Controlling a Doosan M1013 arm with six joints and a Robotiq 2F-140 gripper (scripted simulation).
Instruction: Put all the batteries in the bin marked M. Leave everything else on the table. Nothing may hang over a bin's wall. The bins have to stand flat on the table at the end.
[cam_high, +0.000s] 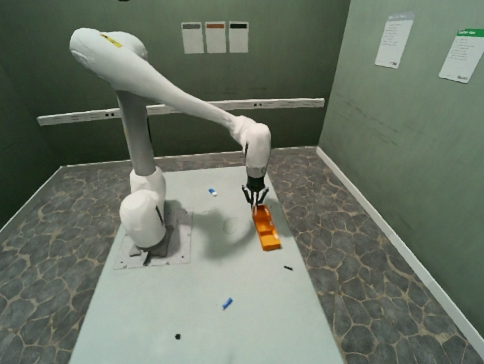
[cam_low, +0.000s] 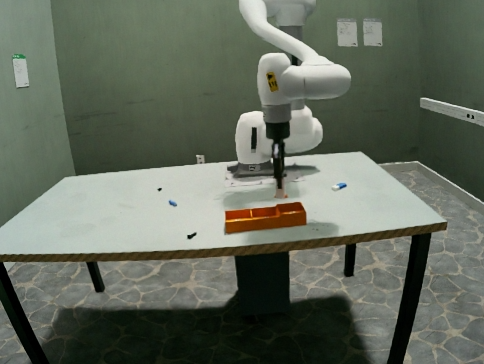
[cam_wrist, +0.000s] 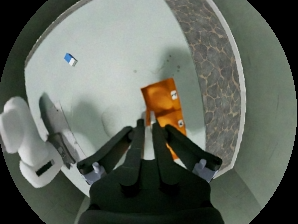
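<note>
Right now the orange bin is 80 mm below my hand, 50 mm to the right of it and 50 mm ahead of it. Also, from my hand: black dot-like piece (520 mm to the right, 300 mm behind, 100 mm below); white object (230 mm to the left, 230 mm behind, 100 mm below).
</note>
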